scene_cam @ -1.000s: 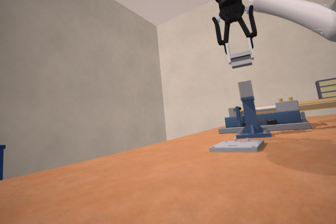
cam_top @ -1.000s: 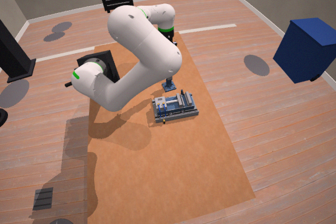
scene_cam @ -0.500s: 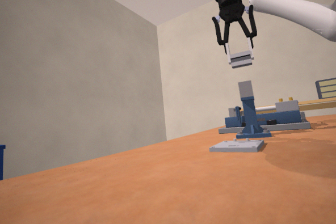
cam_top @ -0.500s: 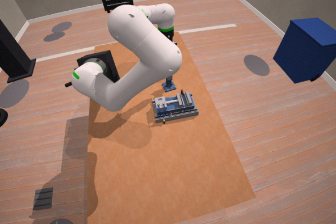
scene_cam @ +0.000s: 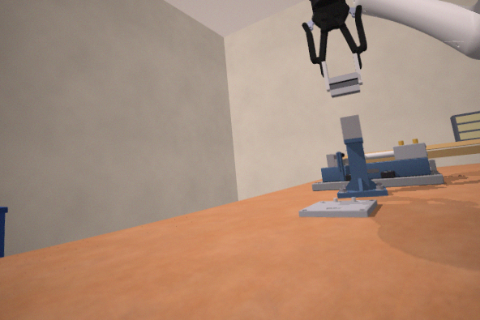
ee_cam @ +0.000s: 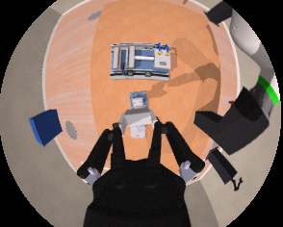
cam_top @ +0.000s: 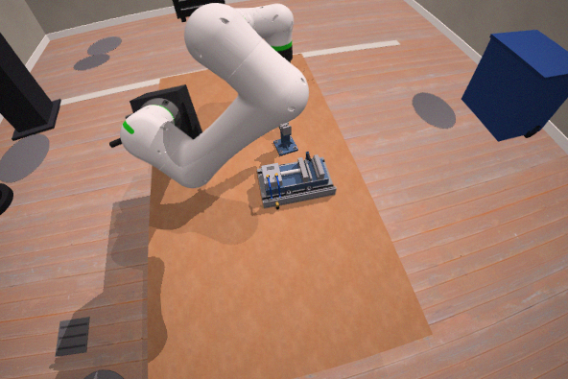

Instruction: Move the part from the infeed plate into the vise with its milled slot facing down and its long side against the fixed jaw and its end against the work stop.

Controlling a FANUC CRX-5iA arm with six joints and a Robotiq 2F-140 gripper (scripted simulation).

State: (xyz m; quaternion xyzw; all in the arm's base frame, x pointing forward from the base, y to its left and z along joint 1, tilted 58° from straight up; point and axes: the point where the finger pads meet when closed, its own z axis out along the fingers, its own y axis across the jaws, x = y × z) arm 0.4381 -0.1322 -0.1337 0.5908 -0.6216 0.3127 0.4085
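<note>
Right now my hand is 3 cm above the part. From my hand the other things lie so: air cylinder: 12 cm behind, 19 cm to the right, 18 cm below; then vise base: 3 cm behind, 21 cm to the right, 22 cm below.
</note>
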